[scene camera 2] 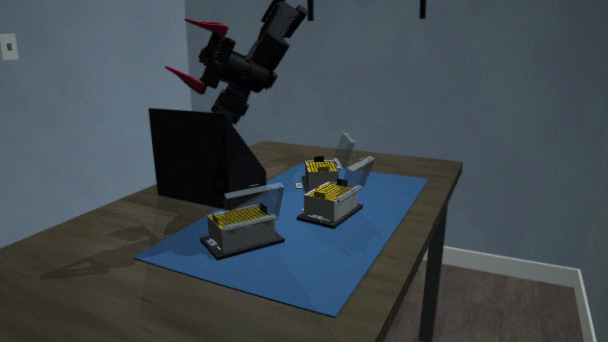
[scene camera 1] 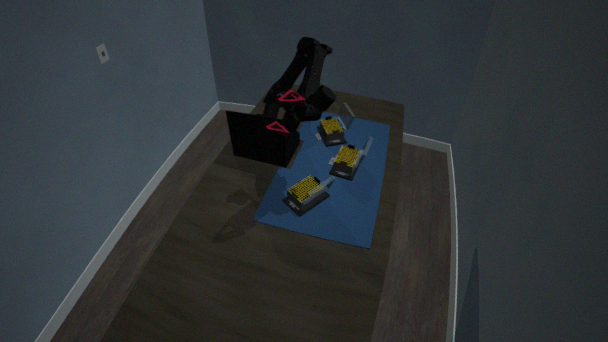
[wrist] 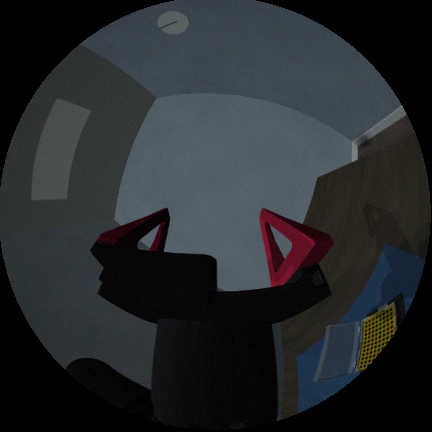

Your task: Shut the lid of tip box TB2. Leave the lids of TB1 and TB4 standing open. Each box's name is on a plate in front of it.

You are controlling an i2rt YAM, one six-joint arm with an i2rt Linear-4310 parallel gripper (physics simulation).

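Places are measured from the arm's base along level axes (x ahead, y left, z up), in centimetres.
Pixels of known places: gripper, fingertip midpoint: (scene camera 2: 175, 43) (scene camera 1: 272, 114) (wrist: 214, 212); arm's base, link origin: (scene camera 2: 212, 137) (scene camera 1: 268, 122).
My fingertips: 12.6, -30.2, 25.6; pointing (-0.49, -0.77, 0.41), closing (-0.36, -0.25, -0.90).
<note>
For each thing: its top centre in the pictures, then the offset to it from my fingertips, as dx, dy, dz. Level surfaces: height alone.
- middle box, top centre: (scene camera 2: 327, 187) (scene camera 1: 345, 153) +21.4, +27.4, -35.6
- far box, top centre: (scene camera 2: 317, 164) (scene camera 1: 329, 124) +12.1, +46.8, -35.6
- blue mat, surface height: dz -42.2
- wooden table, surface height: dz -42.5
Three tip boxes with yellow racks stand on dark bases, their clear lids open. The near box (scene camera 1: 305, 194) (scene camera 2: 242, 238) has its lid (scene camera 1: 328, 183) (scene camera 2: 274, 201) raised. The middle box (scene camera 1: 346, 159) (scene camera 2: 326, 206) has its lid (scene camera 1: 368, 145) (scene camera 2: 361, 171) tilted back. The far box (scene camera 1: 332, 130) (scene camera 2: 322, 179) has its lid (scene camera 2: 345, 147) upright. The name plates are too small to read, so I cannot tell which is TB2. One box (wrist: 377, 337) with its open lid (wrist: 338, 352) shows in the wrist view. My gripper (scene camera 1: 272, 113) (scene camera 2: 176, 44) (wrist: 214, 212) is open and empty, high up and away from the boxes.
The boxes stand on a blue mat (scene camera 1: 350, 220) (scene camera 2: 310, 280) on a wooden table (scene camera 1: 250, 290) (scene camera 2: 100, 295) (wrist: 345, 215). A tall black block (scene camera 1: 257, 140) (scene camera 2: 187, 155) stands left of the mat, below my gripper. Walls enclose the table's far and left sides.
</note>
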